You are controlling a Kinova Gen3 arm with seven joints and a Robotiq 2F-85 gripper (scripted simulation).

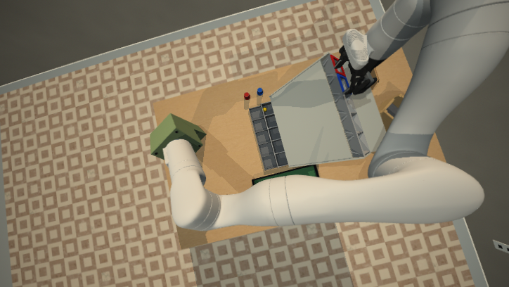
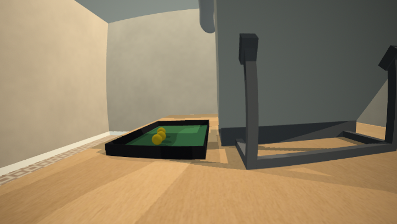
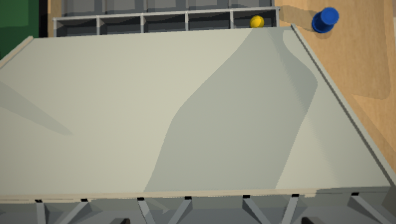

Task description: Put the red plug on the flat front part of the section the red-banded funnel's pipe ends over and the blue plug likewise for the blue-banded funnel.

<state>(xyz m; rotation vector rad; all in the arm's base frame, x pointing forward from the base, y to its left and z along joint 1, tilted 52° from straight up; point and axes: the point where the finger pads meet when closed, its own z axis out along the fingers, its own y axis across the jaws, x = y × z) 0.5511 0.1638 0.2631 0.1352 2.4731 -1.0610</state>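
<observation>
Now: hand 320 mm past the green marble tray, 330 mm to the left of it and 370 mm above it. From my hand the other things lie so: grey cover (120 mm behind, 40 mm to the right, 170 mm below); dark object (280 mm ahead, 590 mm to the right, 360 mm below).
</observation>
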